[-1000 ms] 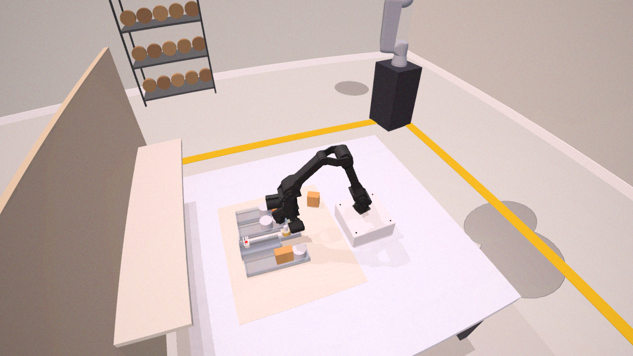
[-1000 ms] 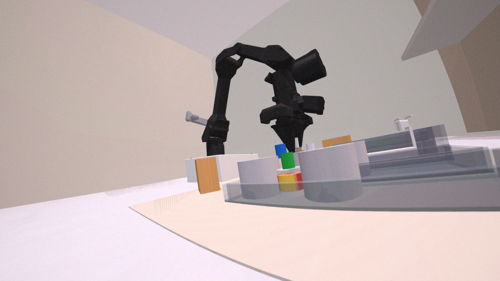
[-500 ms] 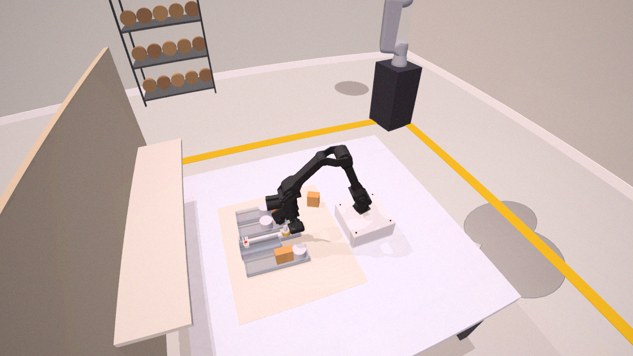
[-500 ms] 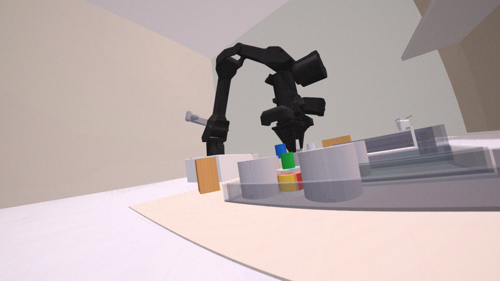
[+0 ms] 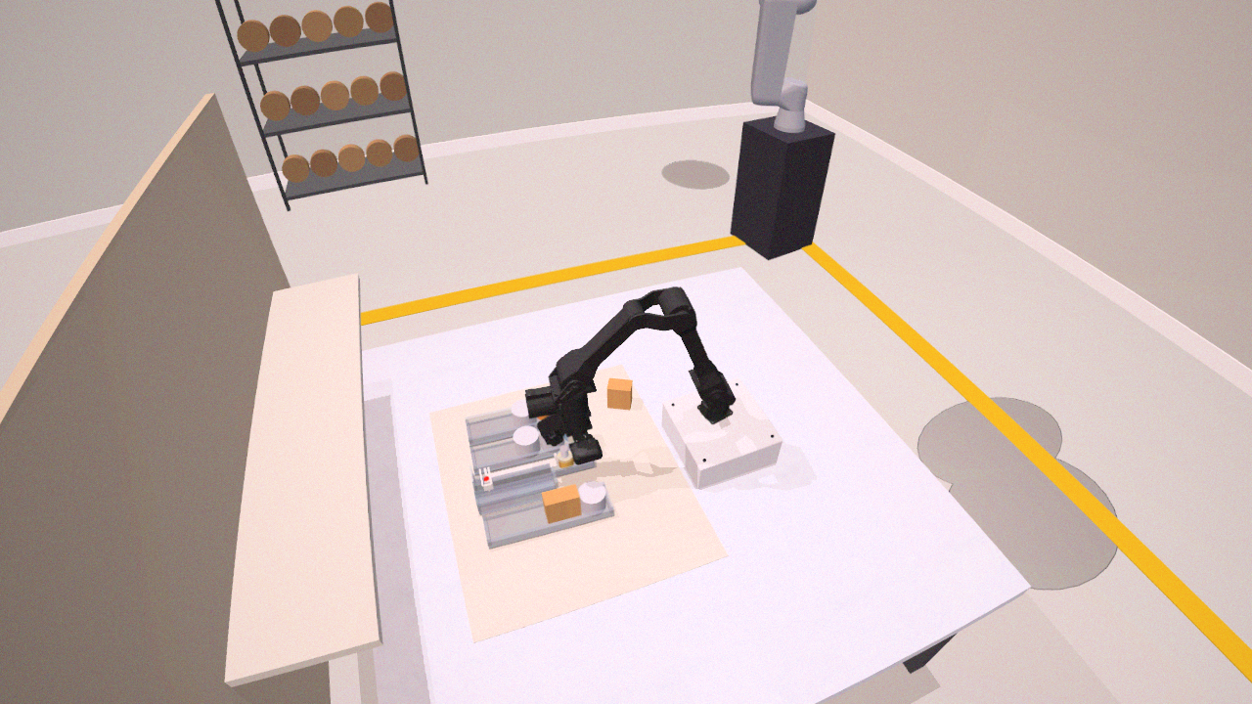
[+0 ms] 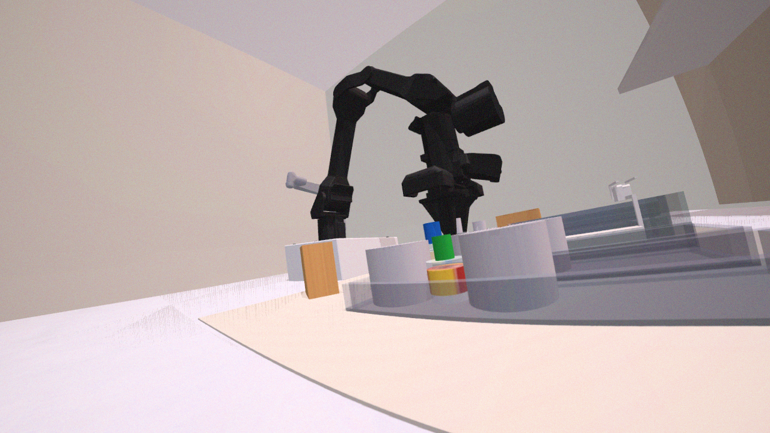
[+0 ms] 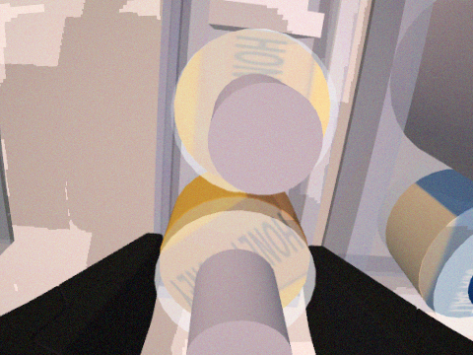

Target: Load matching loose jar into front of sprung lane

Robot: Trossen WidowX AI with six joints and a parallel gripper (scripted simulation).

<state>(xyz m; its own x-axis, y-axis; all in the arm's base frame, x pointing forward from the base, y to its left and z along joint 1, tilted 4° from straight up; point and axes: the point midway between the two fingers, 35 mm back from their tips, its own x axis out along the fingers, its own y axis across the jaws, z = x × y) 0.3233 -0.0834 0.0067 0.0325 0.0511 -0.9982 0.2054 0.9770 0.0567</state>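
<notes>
Right now the sprung lane is 14 cm ahead of my gripper tip, 1 cm to the right of it and 2 cm below it. The rest, counted from my gripper tip: red mark: 22 cm ahead, 1 cm to the right, 3 cm above.
</notes>
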